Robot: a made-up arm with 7 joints.
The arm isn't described. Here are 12 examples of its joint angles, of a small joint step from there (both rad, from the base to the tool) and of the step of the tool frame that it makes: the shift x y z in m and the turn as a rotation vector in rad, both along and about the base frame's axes.
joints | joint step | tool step
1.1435 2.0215 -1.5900 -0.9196 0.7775 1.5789 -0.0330 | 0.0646 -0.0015 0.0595 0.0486 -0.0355 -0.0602 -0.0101 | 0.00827 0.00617 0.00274 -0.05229 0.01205 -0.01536
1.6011 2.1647 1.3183 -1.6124 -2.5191 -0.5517 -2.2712 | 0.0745 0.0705 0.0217 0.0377 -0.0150 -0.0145 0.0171 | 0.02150 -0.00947 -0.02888 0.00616 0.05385 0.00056
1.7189 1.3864 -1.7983 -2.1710 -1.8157 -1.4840 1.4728 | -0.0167 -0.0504 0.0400 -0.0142 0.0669 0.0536 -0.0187 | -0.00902 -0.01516 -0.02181 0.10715 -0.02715 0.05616
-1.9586 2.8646 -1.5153 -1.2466 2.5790 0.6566 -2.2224 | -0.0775 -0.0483 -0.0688 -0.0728 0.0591 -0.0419 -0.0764 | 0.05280 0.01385 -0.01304 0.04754 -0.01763 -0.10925
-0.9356 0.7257 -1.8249 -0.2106 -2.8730 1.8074 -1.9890 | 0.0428 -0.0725 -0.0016 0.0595 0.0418 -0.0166 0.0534 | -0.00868 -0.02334 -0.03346 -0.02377 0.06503 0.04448
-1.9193 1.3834 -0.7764 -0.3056 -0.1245 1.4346 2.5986 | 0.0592 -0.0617 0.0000 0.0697 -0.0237 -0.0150 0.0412 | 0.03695 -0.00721 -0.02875 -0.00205 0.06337 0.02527
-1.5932 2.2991 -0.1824 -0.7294 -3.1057 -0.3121 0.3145 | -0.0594 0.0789 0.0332 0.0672 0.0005 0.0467 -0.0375 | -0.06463 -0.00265 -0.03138 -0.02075 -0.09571 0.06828
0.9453 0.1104 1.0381 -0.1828 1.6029 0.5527 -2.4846 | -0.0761 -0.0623 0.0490 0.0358 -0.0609 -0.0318 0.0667 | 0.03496 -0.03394 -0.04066 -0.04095 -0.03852 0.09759
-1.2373 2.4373 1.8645 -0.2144 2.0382 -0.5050 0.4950 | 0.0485 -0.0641 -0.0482 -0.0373 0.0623 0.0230 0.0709 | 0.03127 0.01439 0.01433 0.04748 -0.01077 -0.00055
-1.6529 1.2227 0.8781 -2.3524 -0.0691 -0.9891 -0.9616 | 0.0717 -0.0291 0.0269 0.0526 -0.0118 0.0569 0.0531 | 0.01958 0.01244 0.00120 -0.04693 0.16516 -0.05768
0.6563 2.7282 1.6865 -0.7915 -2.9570 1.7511 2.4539 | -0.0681 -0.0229 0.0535 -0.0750 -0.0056 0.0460 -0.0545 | -0.04609 -0.01072 0.02038 0.04499 -0.13984 -0.13275
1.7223 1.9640 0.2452 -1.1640 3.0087 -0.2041 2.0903 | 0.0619 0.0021 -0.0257 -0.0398 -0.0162 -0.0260 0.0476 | -0.02105 -0.00501 -0.00941 -0.01692 0.05360 0.04075
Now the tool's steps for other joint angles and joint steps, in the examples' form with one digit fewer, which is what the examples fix.
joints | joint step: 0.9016 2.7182 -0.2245 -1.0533 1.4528 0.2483 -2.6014 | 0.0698 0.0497 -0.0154 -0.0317 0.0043 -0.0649 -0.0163
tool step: 0.0154 -0.0095 -0.0302 -0.0014 0.1124 -0.0656
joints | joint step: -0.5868 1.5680 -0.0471 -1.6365 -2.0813 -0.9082 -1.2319 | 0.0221 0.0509 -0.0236 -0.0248 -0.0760 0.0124 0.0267
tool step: -0.0085 -0.0019 0.0063 0.0985 -0.0022 0.0481
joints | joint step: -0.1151 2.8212 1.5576 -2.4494 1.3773 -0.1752 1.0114 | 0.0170 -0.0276 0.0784 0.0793 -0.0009 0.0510 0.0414
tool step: -0.0135 0.0031 0.0189 -0.1097 0.0066 -0.0158
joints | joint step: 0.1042 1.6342 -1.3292 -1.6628 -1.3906 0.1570 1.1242 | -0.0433 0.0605 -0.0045 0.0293 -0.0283 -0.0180 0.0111
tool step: 0.0165 0.0199 0.0298 0.0872 -0.0165 -0.0319
